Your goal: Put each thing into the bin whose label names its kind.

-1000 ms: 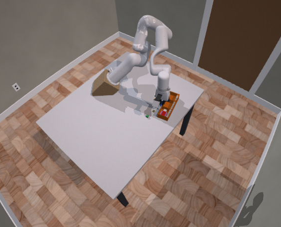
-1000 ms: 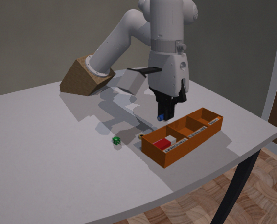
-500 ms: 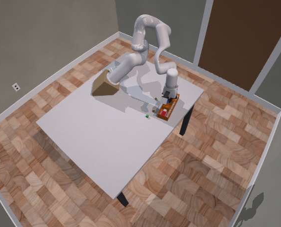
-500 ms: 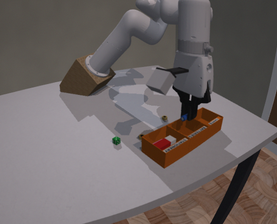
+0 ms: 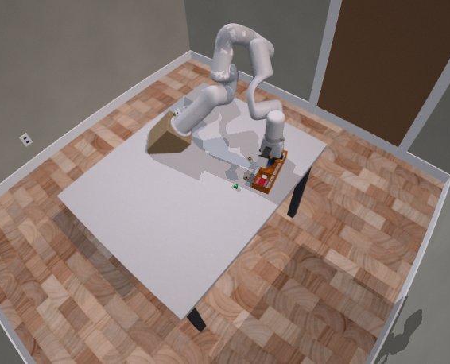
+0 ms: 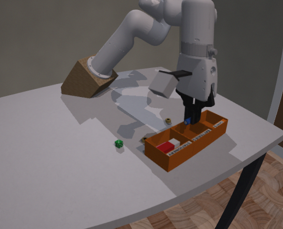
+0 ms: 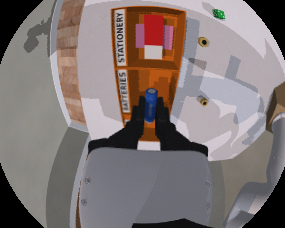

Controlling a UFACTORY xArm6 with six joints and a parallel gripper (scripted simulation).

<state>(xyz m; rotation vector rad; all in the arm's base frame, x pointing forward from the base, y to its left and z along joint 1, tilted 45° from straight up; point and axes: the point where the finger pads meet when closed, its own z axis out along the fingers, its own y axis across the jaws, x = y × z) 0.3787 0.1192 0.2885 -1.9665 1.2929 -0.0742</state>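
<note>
My gripper is now 1 cm short of the orange three-part bin and 6 cm above it. Round my hand: pink eraser 4 cm ahead, 7 cm to the right, 7 cm below; red-and-white eraser 4 cm ahead, 7 cm to the right, 6 cm below; blue battery 2 cm below.
</note>
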